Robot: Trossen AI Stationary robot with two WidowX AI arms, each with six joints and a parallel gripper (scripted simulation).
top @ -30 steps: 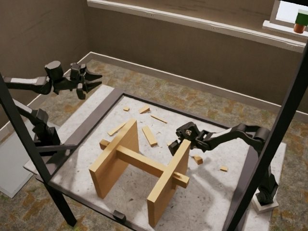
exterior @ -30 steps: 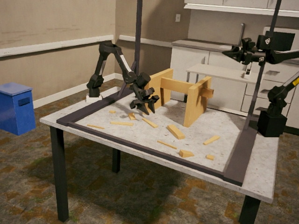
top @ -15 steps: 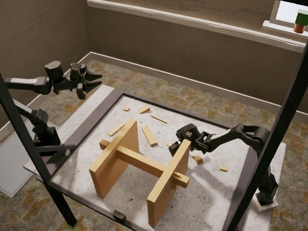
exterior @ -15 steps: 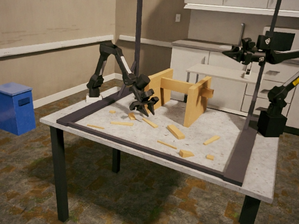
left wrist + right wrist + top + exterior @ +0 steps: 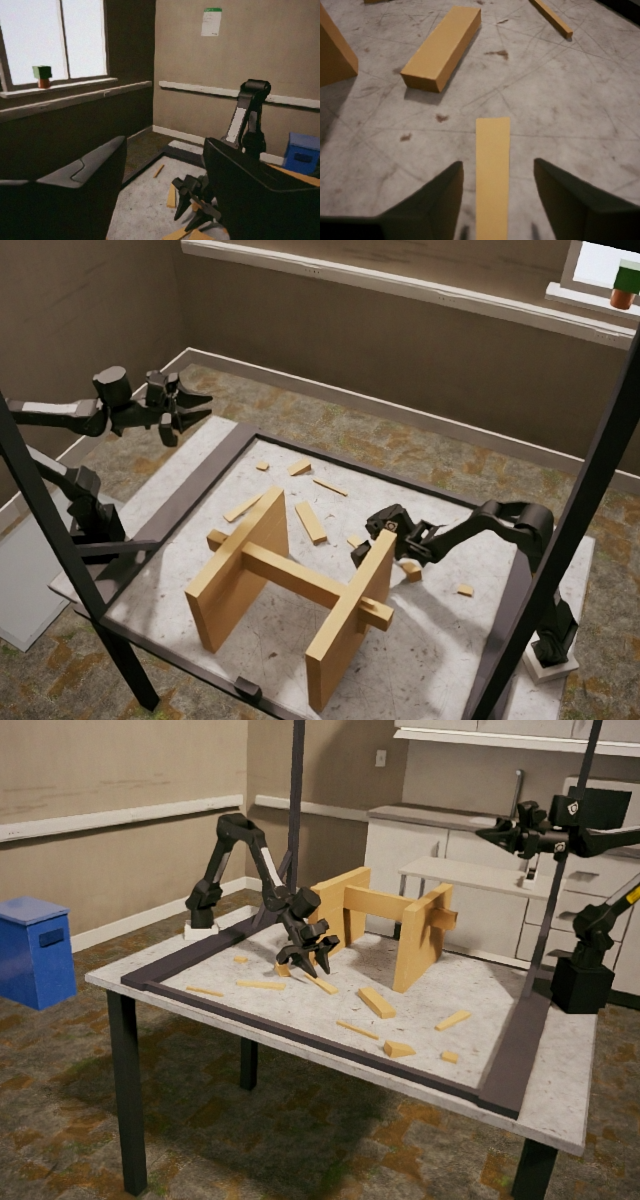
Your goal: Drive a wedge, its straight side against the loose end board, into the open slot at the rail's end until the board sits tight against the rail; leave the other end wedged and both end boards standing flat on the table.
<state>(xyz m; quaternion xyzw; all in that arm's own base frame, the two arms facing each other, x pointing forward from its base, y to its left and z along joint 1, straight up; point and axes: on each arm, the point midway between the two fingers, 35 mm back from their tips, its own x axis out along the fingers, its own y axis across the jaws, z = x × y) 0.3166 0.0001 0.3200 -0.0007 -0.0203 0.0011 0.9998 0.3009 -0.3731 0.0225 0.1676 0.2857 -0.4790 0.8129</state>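
Now: right hand 110 mm to the left of the small block, 40 mm above it and 30 mm past it. The rest, counted from my right hand: thin strip: 200 mm ahead, 170 mm to the left, 50 mm below; then flat block: 180 mm to the left, 60 mm ahead, 40 mm below; then rail: 230 mm behind, 120 mm to the left, 120 mm above.
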